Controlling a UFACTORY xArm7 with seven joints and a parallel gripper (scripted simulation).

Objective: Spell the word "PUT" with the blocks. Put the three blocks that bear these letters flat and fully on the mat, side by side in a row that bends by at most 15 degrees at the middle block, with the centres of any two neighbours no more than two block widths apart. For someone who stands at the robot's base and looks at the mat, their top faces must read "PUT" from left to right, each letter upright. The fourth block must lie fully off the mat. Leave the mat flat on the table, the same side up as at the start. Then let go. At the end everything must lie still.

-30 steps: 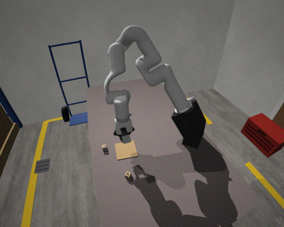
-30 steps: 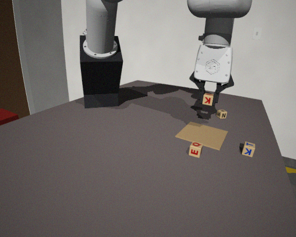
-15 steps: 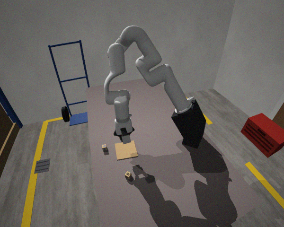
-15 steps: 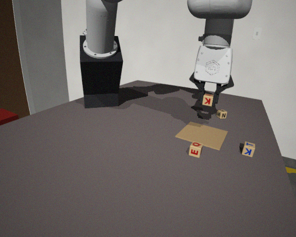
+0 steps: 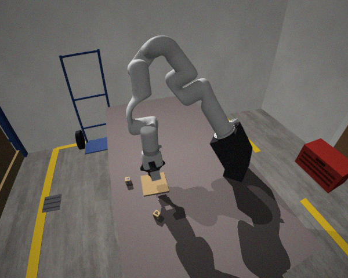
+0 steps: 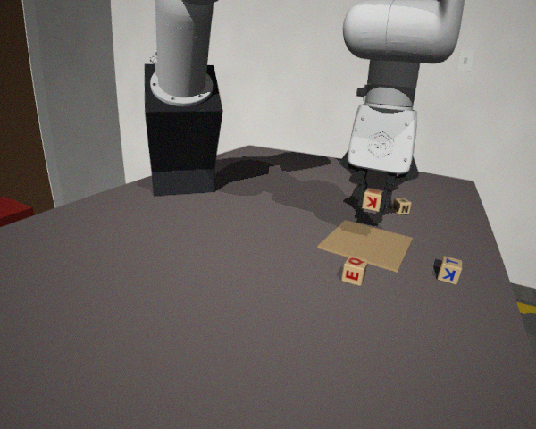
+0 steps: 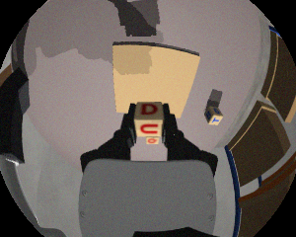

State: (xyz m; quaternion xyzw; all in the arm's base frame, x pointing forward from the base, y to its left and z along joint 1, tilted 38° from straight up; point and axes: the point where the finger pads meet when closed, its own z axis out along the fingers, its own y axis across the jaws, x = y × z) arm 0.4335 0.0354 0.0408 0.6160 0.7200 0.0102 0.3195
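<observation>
Right now my hand is 90 mm above the tan mat.
</observation>
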